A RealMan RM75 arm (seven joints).
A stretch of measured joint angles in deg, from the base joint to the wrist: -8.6, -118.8, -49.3, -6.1, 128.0, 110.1, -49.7; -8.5, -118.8, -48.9, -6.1, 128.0, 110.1, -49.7; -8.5, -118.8, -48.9, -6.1, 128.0, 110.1, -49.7; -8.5, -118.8, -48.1, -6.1, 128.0, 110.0, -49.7; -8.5, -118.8, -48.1, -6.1, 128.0, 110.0, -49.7; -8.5, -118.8, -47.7, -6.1, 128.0, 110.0, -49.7; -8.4, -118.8, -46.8, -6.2, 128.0, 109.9, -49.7; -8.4, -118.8, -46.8, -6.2, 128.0, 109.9, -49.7; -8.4, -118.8, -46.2, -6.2, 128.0, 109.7, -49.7; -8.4, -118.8, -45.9, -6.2, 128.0, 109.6, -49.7; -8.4, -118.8, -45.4, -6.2, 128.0, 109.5, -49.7; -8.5, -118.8, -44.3, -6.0, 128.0, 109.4, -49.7; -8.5, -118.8, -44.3, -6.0, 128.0, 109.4, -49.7; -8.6, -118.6, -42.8, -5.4, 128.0, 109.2, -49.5; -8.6, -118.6, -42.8, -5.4, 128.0, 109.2, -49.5; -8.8, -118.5, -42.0, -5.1, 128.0, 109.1, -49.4; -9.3, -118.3, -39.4, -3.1, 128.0, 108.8, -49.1; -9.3, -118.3, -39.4, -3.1, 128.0, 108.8, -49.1; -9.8, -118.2, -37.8, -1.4, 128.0, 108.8, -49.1; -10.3, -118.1, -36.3, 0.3, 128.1, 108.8, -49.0; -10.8, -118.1, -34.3, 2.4, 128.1, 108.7, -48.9
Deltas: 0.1, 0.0, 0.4, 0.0, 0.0, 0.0, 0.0; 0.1, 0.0, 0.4, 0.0, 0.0, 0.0, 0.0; 0.1, 0.0, 1.2, 0.0, 0.0, -0.1, 0.0; 0.1, 0.0, 1.2, 0.0, 0.0, -0.1, 0.0; 0.1, 0.0, 1.6, 0.0, 0.0, -0.1, 0.0; 0.2, 0.0, 2.5, -0.1, 0.0, -0.2, 0.0; 0.2, 0.0, 2.5, -0.1, 0.0, -0.2, 0.0; 0.2, 0.0, 3.1, -0.1, 0.0, -0.4, 0.0; 0.2, 0.0, 3.4, -0.1, 0.0, -0.5, 0.0; 0.2, 0.0, 3.9, -0.1, 0.0, -0.6, 0.0; 0.1, 0.0, 5.0, 0.1, 0.0, -0.7, 0.0; 0.1, 0.0, 5.0, 0.1, 0.0, -0.7, 0.0; 0.0, 0.2, 6.5, 0.7, 0.0, -0.9, 0.2; 0.0, 0.2, 6.5, 0.7, 0.0, -0.9, 0.2; -0.2, 0.3, 7.3, 1.0, 0.0, -1.0, 0.3; -0.7, 0.5, 9.9, 3.0, 0.0, -1.3, 0.6; -0.7, 0.5, 9.9, 3.0, 0.0, -1.3, 0.6; -1.2, 0.6, 11.5, 4.7, 0.0, -1.3, 0.6; -1.7, 0.7, 13.0, 6.4, 0.1, -1.3, 0.7; -2.2, 0.7, 15.0, 8.5, 0.1, -1.4, 0.8
